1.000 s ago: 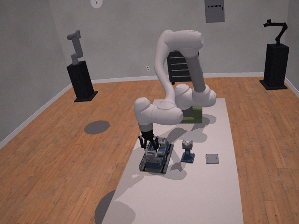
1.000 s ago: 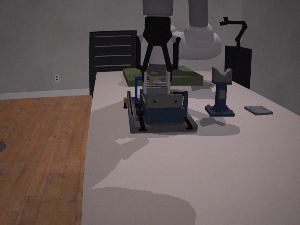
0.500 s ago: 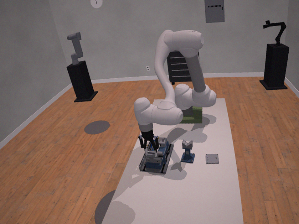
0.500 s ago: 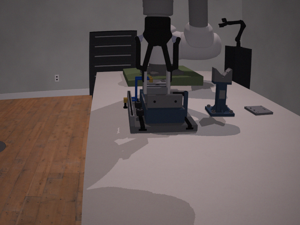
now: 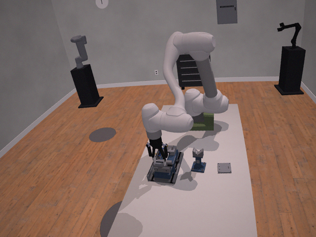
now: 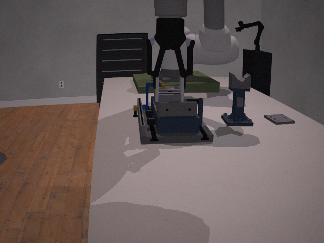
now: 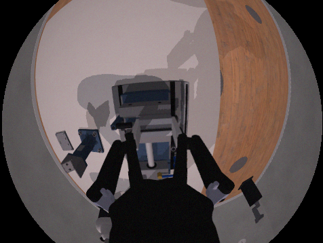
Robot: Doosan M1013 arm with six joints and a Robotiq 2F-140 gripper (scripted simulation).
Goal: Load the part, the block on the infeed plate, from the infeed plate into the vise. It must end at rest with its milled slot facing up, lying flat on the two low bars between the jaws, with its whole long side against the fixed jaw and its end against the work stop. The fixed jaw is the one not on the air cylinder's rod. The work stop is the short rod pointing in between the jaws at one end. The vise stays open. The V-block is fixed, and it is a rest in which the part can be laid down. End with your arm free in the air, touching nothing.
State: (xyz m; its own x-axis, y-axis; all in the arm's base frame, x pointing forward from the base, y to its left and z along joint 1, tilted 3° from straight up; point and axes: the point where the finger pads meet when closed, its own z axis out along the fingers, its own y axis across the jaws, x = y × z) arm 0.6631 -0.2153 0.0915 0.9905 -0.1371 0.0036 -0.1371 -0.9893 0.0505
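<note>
The grey part is 20 mm below my hand. Also, from my hand: vise: 70 mm behind, 30 mm to the left, 80 mm below.
</note>
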